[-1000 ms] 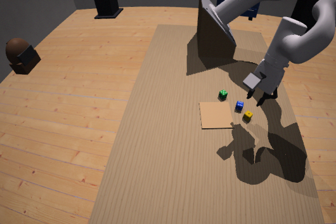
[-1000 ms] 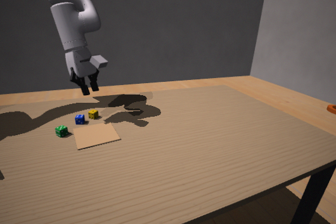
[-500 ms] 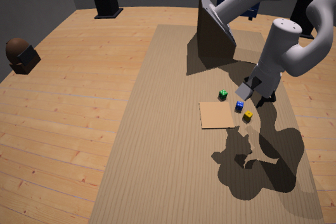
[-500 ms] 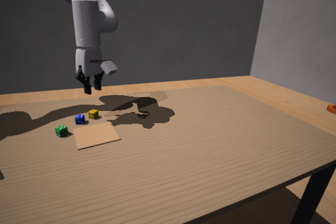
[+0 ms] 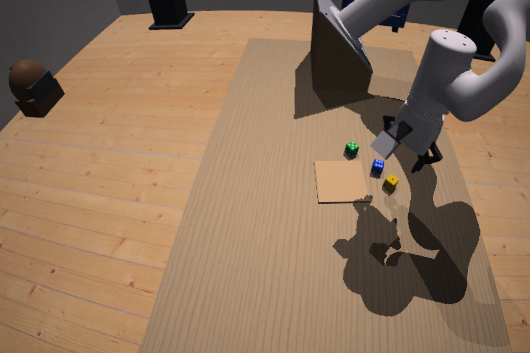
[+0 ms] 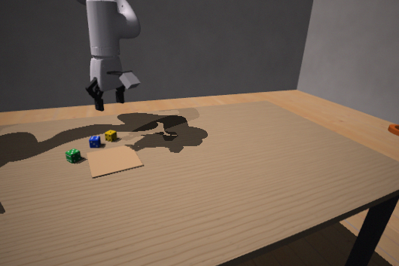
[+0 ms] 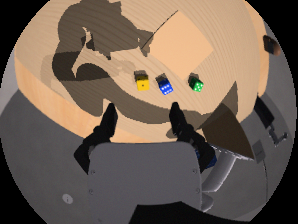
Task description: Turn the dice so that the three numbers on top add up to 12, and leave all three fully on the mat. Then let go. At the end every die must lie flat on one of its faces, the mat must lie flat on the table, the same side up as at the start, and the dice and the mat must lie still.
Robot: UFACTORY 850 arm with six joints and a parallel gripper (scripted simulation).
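The yellow die lies 10 mm behind my hand, 10 mm to the left of it and 120 mm below it. Round my hand: tan mat (10 mm behind, 130 mm to the right, 140 mm below); then blue die (60 mm behind, 20 mm to the right, 120 mm below); then green die (120 mm behind, 100 mm to the right, 120 mm below).
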